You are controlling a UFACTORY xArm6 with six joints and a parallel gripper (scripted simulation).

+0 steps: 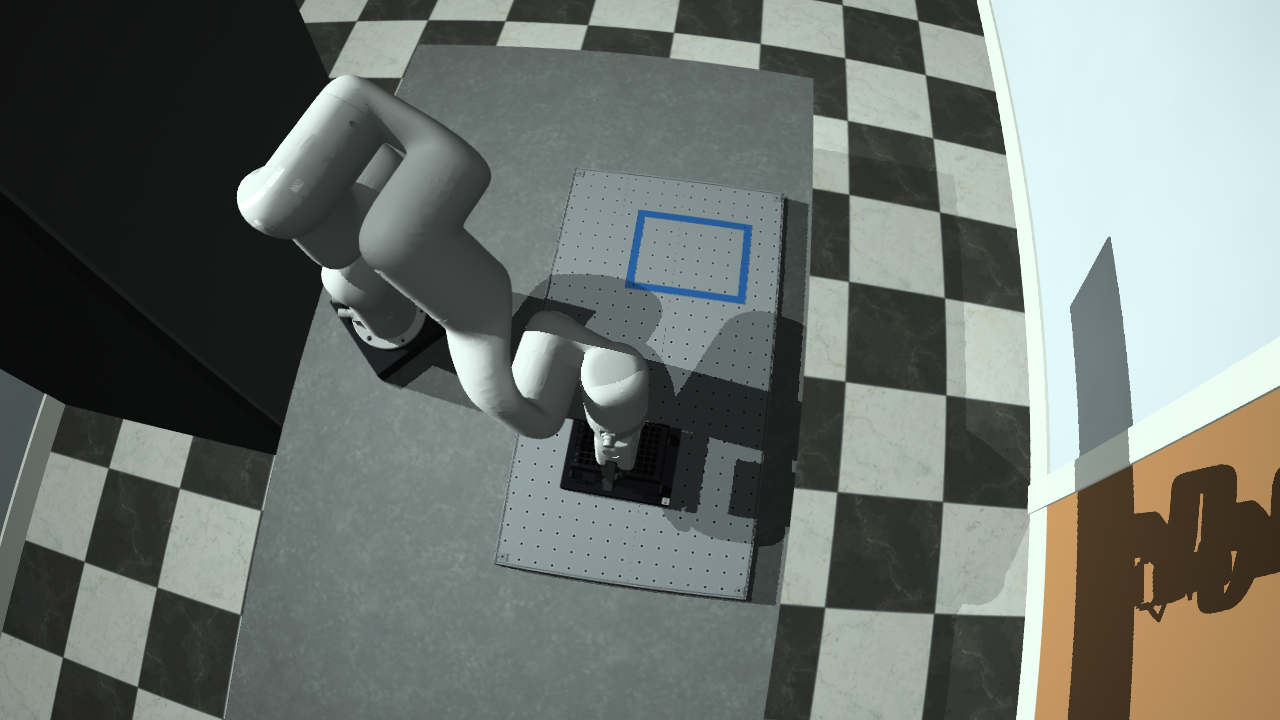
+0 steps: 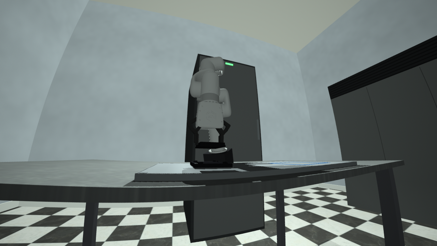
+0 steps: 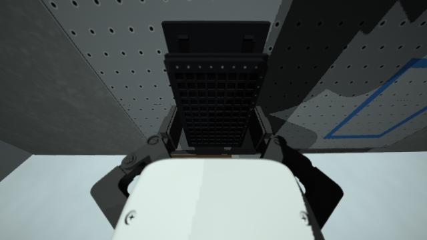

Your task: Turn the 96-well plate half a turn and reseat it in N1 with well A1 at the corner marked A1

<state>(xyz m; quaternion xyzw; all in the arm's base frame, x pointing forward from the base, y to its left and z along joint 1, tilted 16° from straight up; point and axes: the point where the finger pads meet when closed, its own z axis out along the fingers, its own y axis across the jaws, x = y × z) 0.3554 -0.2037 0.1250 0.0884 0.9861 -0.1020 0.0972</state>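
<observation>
My gripper is now 80 mm above the black plate nest N1. Round my hand: black 96-well plate: 10 mm below; small white A1 mark: 60 mm ahead, 70 mm to the right, 70 mm below.
</observation>
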